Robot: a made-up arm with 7 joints.
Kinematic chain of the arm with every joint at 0, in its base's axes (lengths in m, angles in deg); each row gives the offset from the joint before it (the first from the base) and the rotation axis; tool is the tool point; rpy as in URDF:
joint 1: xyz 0 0 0.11 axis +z
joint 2: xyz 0 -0.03 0.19 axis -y
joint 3: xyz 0 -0.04 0.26 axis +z
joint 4: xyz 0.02 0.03 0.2 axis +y
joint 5: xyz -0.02 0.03 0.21 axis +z
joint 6: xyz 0 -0.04 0.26 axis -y
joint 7: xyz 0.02 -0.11 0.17 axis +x
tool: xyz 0 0 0 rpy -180 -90 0
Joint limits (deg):
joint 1: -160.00..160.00
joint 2: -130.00..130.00
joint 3: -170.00..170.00
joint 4: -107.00..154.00
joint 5: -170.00..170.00
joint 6: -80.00..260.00
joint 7: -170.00..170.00
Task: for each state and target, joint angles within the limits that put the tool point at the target. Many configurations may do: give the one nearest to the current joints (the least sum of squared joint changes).
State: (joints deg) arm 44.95 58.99 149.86 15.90 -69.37 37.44 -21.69
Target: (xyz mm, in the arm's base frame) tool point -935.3 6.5 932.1
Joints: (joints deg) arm -7.90 52.73 151.88 15.82 -82.03 18.40 -21.69
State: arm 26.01 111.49 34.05 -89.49 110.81 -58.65 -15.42
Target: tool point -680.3 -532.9 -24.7
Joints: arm 26.28 77.44 39.81 -68.01 101.55 -55.78 -15.42
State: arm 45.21 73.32 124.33 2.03 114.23 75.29 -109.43
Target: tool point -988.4 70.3 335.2
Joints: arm 8.00 79.20 120.86 12.44 114.38 68.88 -109.43
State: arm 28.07 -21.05 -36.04 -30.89 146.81 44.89 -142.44
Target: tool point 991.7 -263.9 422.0
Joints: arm -3.98 -65.22 -38.56 12.31 144.46 65.55 -142.44
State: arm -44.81 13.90 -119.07 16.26 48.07 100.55 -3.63
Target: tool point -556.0 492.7 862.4
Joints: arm -51.24 37.99 -121.82 20.69 50.13 100.57 -3.63
